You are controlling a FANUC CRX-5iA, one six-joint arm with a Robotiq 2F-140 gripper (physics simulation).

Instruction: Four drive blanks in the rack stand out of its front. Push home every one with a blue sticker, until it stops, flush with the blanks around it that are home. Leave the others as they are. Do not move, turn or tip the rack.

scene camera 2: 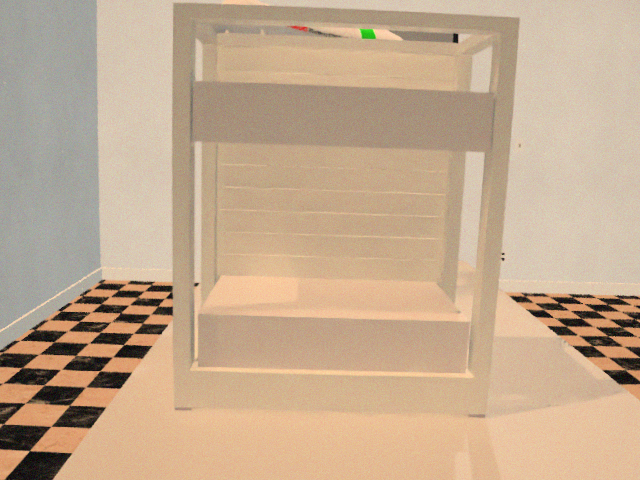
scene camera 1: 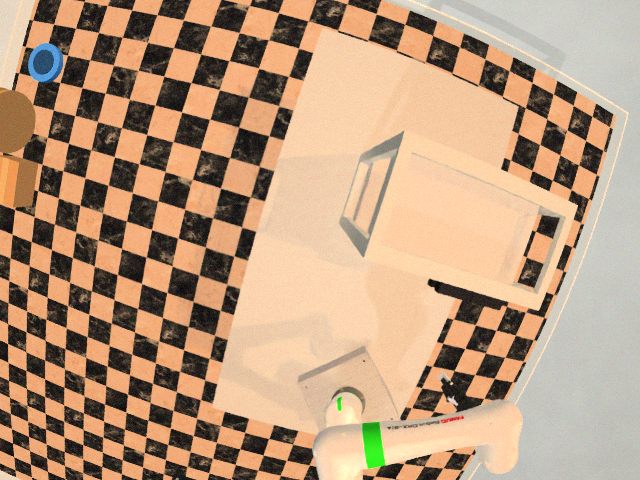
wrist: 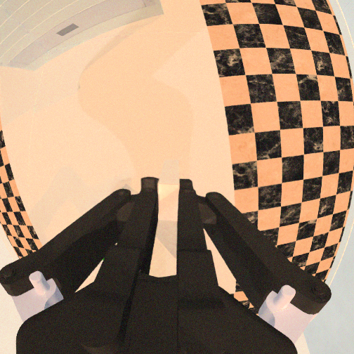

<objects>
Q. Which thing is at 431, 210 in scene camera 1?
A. A pale rack.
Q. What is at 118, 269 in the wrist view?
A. My gripper.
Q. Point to a pale rack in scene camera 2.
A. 332, 289
</objects>
